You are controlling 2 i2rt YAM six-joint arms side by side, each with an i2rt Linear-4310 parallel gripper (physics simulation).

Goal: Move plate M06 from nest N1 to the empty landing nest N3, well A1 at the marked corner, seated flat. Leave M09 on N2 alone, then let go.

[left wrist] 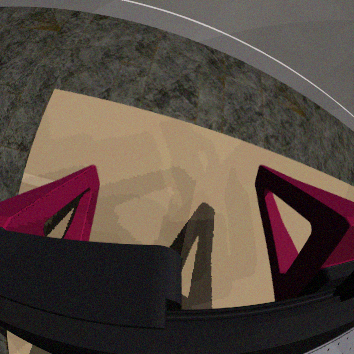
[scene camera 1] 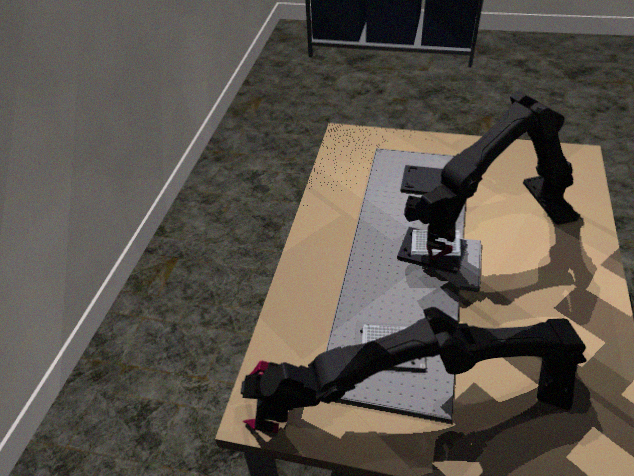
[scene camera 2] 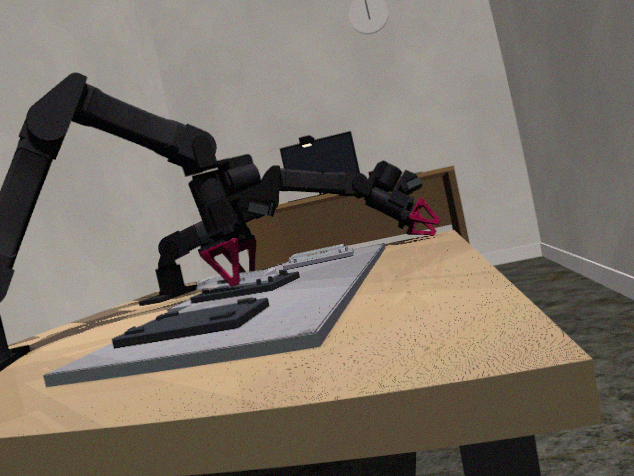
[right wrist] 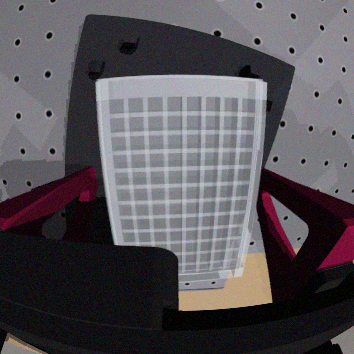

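Note:
A clear gridded plate (scene camera 1: 420,239) (right wrist: 180,150) lies on the middle dark nest (scene camera 1: 408,255) (scene camera 2: 284,280) (right wrist: 185,52), turned relative to it; its label is not readable. My right gripper (right wrist: 174,175) (scene camera 2: 243,274) is open, low over this plate, with one finger beside each long side. An empty dark nest (scene camera 1: 419,179) (scene camera 2: 194,320) lies at the far end of the board in scene camera 1. Another plate (scene camera 1: 381,332) (scene camera 2: 317,253) sits on the nest partly hidden under the left arm. My left gripper (scene camera 1: 254,395) (scene camera 2: 436,227) (left wrist: 176,173) is open and empty over a table corner.
The perforated grey board (scene camera 1: 358,276) (scene camera 2: 332,297) (right wrist: 30,95) carries the nests on the wooden table (scene camera 1: 302,245) (scene camera 2: 409,327). A light grey block (scene camera 1: 472,266) adjoins the middle nest. The left arm spans the board's near end in scene camera 1.

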